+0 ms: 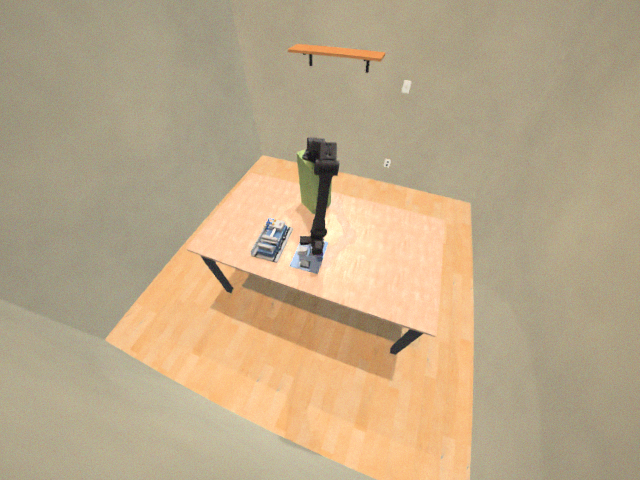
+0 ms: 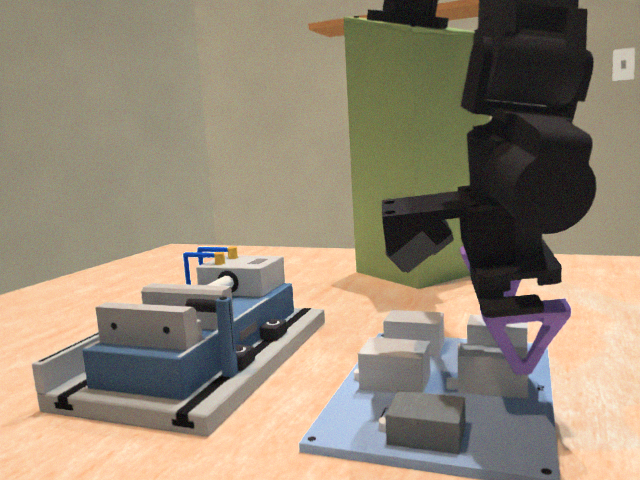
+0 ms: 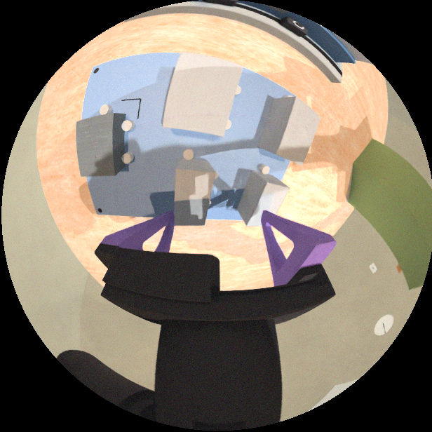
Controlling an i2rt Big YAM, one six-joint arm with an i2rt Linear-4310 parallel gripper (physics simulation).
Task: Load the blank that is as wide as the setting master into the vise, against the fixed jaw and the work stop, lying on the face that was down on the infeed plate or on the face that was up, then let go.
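Where they show: gripper, fingertip midpoint: [image 2: 510, 342]; arm's base, link origin: [image 1: 312, 157] [image 2: 407, 23].
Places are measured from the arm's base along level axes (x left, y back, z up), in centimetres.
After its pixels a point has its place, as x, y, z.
The blue infeed plate [image 1: 314, 268] {20.7, -55.4, -41.5} [image 2: 346, 431] {7.8, -56.3, -41.4} [image 3: 112, 80] bears a dark grey block [image 2: 424, 421] {14.4, -57.1, -39.1} [image 3: 95, 147] and several paler blocks: a wide one [image 2: 393, 365] {9.7, -48.5, -38.8} [image 3: 202, 95] nearest the vise, one [image 2: 413, 328] {9.3, -39.0, -38.5} [image 3: 301, 130] at the back left, and two on the right, the front one [image 2: 493, 370] {18.3, -46.7, -39.0} [image 3: 192, 175] and the back one [image 2: 496, 325] [image 3: 272, 197]. I cannot tell which is the setting master. My gripper [image 2: 509, 351] {19.4, -42.2, -38.0} [image 3: 217, 215] is open and empty by the right-hand blocks. The vise [image 1: 271, 240] {-11.5, -49.0, -34.0} [image 2: 139, 372] {-11.7, -57.8, -38.0} has a holed jaw [image 2: 142, 328] {-12.5, -55.9, -34.5}, a rod-driven jaw [image 2: 186, 293] {-12.3, -48.9, -33.0} and a blue post [image 2: 225, 335] {-5.8, -52.1, -35.9} with a dark rod.
A green column [image 1: 310, 186] {1.6, -9.8, -16.4} [image 2: 408, 149] {2.0, -10.1, -20.3} [image 3: 395, 200] stands behind the plate. Small pale pins [image 3: 188, 154] stand beside the blocks. A grey base rail [image 2: 273, 361] {-4.3, -45.9, -40.9} runs along the vise's side. The table [image 1: 382, 258] {60.4, -33.0, -42.3} carries the plate and vise.
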